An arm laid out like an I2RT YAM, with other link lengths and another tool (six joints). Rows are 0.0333 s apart.
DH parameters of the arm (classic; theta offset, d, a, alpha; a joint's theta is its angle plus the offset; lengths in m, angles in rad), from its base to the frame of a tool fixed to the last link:
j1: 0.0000 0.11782 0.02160 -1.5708
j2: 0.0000 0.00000 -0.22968 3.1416
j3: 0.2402 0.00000 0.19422 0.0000
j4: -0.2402 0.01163 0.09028 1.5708
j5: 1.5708 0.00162 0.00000 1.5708
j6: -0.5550 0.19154 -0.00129 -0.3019
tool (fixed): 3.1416 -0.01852 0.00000 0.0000
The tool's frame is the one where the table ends.
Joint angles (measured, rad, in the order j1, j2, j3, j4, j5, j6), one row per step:
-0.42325 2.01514 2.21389 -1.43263 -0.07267 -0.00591
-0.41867 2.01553 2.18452 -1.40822 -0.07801 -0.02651
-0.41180 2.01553 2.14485 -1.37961 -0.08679 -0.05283
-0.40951 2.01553 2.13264 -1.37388 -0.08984 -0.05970
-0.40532 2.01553 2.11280 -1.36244 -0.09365 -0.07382
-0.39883 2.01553 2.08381 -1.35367 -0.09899 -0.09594
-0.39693 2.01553 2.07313 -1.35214 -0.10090 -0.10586
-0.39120 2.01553 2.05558 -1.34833 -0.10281 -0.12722
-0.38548 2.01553 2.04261 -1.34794 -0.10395 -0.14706
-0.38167 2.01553 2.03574 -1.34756 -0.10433 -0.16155
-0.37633 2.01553 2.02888 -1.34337 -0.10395 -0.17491
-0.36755 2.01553 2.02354 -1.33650 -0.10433 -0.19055
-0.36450 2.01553 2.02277 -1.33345 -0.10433 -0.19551
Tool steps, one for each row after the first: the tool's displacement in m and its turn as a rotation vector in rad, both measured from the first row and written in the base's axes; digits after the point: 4 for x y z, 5 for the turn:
0.0020 0.0021 -0.0057 0.00001 0.00416 0.02574
0.0037 0.0060 -0.0137 0.00355 0.01229 0.06027
0.0035 0.0077 -0.0164 0.00669 0.01729 0.07003
0.0036 0.0102 -0.0206 0.00897 0.02406 0.08877
0.0018 0.0148 -0.0275 0.01526 0.04109 0.11787
0.0006 0.0164 -0.0301 0.01781 0.04891 0.12977
-0.0009 0.0198 -0.0343 0.01887 0.06123 0.15641
-0.0024 0.0231 -0.0376 0.01937 0.07266 0.18141
-0.0032 0.0250 -0.0393 0.01819 0.07873 0.19919
-0.0029 0.0270 -0.0408 0.01492 0.08170 0.21720
-0.0012 0.0300 -0.0417 0.00950 0.08066 0.24100
-0.0002 0.0309 -0.0417 0.00682 0.07879 0.24875

